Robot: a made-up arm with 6 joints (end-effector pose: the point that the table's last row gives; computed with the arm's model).
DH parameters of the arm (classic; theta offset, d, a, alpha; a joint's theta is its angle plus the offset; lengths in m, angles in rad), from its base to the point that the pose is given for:
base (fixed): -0.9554 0 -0.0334 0
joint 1: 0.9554 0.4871 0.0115 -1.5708
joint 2: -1.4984 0 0.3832 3.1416
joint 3: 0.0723 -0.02 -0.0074 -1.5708
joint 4: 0 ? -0.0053 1.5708
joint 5: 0 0.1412 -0.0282 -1.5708
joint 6: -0.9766 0 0.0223 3.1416
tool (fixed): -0.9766 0.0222 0 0
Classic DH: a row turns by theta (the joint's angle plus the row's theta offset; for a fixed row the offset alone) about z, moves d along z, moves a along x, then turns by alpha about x.
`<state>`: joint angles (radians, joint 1 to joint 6).
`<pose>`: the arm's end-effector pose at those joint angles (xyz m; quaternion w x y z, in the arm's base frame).
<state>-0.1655 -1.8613 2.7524 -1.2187 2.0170 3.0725</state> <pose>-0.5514 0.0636 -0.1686 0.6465 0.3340 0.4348 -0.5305</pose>
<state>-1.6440 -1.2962 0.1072 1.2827 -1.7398 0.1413</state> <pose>-0.0391 0.4228 1.1764 0.6263 0.1885 -0.7555 -0.0383</pose>
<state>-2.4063 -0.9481 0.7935 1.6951 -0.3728 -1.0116</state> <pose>0.3730 0.3924 1.2650 0.9764 -0.2085 -0.0384 0.0410</pose>
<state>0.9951 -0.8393 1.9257 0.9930 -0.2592 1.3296</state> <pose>-0.4134 -0.7049 0.8885 0.4817 0.1331 -0.4893 0.7147</pose>
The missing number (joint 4, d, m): -0.5606
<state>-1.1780 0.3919 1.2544 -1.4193 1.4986 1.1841</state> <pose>0.2176 -0.5883 1.1704 0.5361 -0.2902 -0.5826 0.5375</pose>
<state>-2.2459 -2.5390 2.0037 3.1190 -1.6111 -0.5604</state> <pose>0.3082 0.1437 -0.3405 0.4325 0.7420 0.1184 -0.4984</pose>
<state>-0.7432 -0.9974 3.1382 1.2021 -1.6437 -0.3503</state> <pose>-0.4105 0.3016 0.1945 0.1378 0.5663 0.2254 -0.7807</pose>
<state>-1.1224 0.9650 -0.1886 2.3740 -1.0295 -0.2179</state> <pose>0.3791 -0.5413 0.2273 0.5027 0.7115 0.3230 -0.3697</pose>
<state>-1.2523 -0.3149 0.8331 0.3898 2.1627 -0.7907</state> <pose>-0.1074 -0.0854 1.4179 0.1965 -0.2326 0.7367 0.6038</pose>
